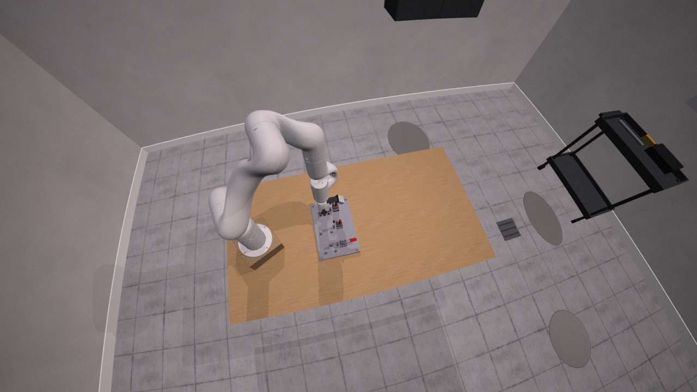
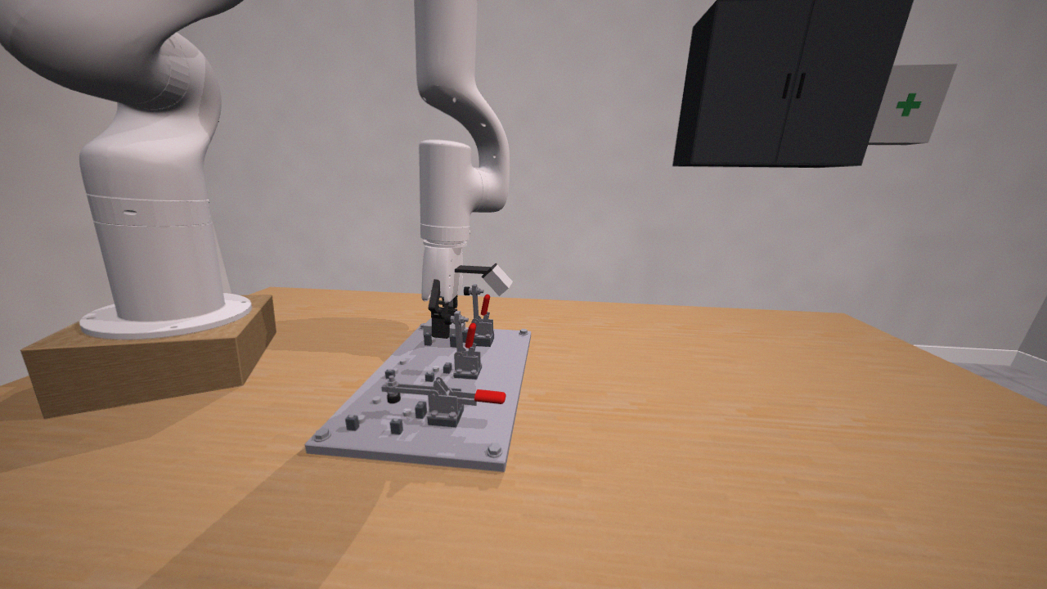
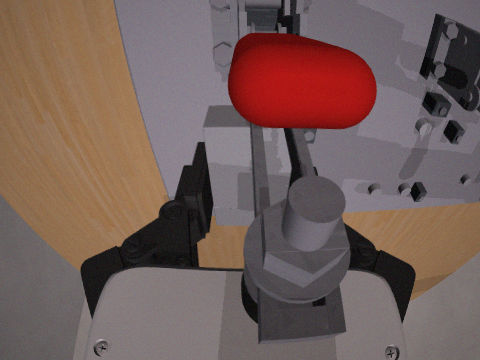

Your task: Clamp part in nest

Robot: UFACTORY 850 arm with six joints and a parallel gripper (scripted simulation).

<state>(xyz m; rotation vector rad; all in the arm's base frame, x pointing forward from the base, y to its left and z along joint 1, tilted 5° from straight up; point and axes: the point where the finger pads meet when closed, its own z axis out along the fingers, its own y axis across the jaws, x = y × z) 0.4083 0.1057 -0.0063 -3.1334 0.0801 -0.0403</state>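
Right now my hand is 1 cm above the grey block part. Also, from my hand: grey fixture plate: 12 cm to the right, 4 cm below, 4 cm ahead; clamp: 23 cm to the right, 6 cm ahead.
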